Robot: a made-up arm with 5 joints.
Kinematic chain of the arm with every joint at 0, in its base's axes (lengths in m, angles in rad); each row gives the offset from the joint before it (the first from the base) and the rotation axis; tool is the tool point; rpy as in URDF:
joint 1: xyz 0 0 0.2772 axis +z
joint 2: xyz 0 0 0 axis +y
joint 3: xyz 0.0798 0 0.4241 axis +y
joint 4: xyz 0.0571 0 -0.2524 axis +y
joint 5: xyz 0.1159 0 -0.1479 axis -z
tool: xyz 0 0 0 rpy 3.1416 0 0
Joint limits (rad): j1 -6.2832..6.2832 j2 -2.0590..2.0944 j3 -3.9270..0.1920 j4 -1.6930..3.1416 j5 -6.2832..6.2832
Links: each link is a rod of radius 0.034 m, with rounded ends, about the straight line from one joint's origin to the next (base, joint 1, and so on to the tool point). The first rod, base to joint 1, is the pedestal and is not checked.
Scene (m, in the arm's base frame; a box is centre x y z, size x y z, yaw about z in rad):
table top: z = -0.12
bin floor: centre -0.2 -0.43 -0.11 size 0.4 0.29 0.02 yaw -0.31
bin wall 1: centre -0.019 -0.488 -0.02 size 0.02 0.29 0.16 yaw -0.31
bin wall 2: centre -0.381 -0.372 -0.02 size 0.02 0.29 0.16 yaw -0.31
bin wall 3: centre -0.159 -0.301 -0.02 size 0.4 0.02 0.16 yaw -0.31
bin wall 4: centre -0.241 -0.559 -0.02 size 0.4 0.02 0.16 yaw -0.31
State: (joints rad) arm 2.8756 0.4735 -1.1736 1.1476 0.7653
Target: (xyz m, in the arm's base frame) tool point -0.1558 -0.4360 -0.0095
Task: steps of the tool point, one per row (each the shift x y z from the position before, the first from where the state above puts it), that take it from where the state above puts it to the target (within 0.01 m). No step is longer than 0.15 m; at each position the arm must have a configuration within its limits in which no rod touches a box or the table.
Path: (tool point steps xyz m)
1: -0.0107 -0.1258 -0.0124
2: 0.0208 -0.1227 -0.0121
3: 0.0500 -0.1118 -0.0116
4: 0.0751 -0.0943 -0.0113
5: 0.0947 -0.0712 -0.0108
6: 0.1075 -0.0446 -0.0103
7: -0.0043 -0.0121 -0.1071
8: 0.0043 0.0121 -0.1124

